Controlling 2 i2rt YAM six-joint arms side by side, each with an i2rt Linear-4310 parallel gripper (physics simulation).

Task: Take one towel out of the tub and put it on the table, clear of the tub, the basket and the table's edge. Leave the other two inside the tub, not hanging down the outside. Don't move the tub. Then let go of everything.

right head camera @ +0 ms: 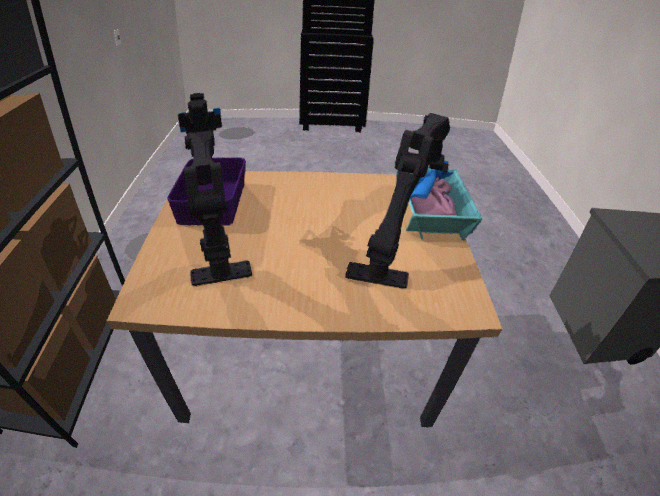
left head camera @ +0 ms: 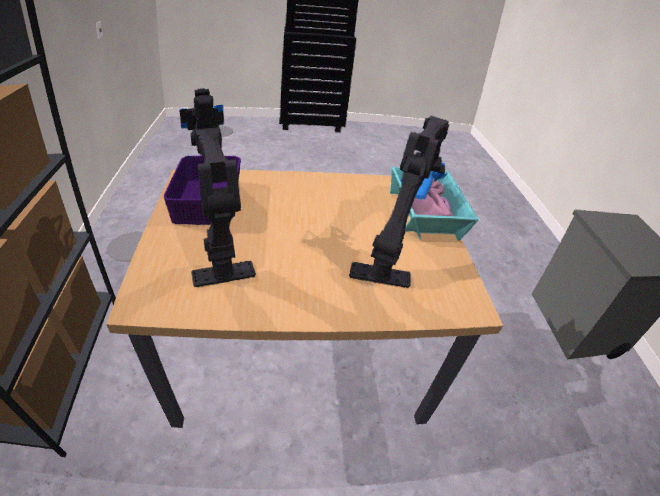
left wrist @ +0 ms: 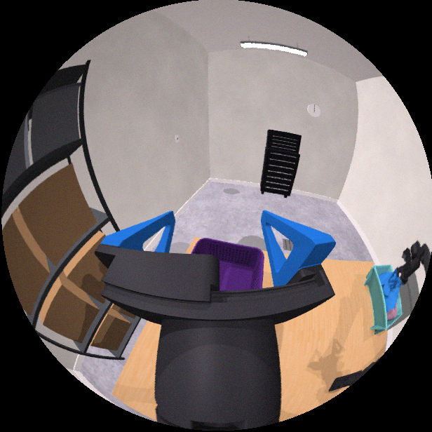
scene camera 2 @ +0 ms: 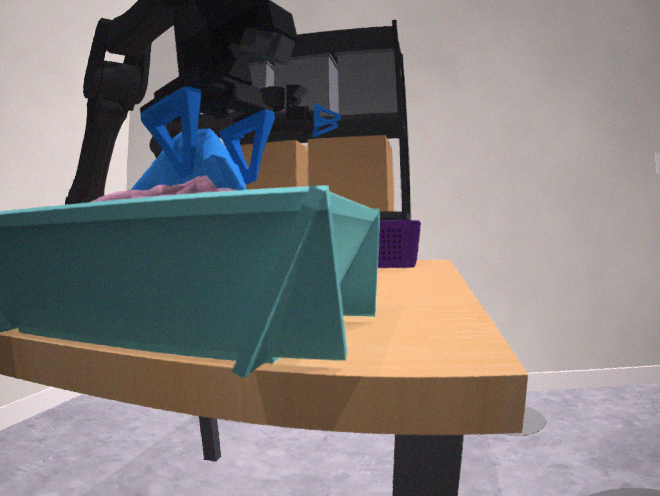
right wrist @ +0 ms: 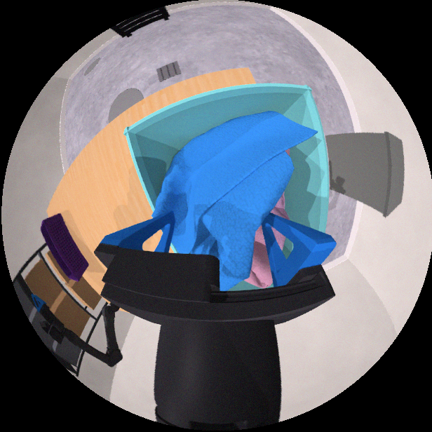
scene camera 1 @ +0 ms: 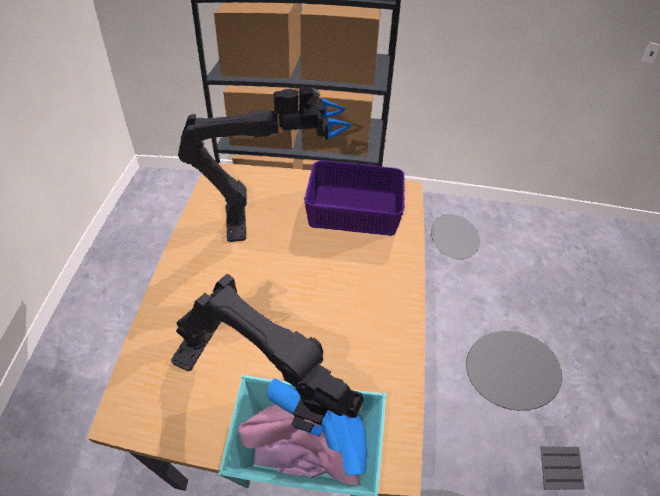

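Note:
The teal tub stands at the table's right side in the head views. A bunched blue towel lies in it, over a rose-pink towel and a paler mauve one. In scene camera 2 the blue towel rises above the tub's rim. My right gripper is open and points down over the tub, its fingers on either side of a raised blue fold and not closed on it. My left gripper is open and empty, high near the purple basket.
The purple basket stands on the far left of the table in the head views. A shelf rack with boxes stands beyond the table's left side. A grey bin stands on the floor at the right.

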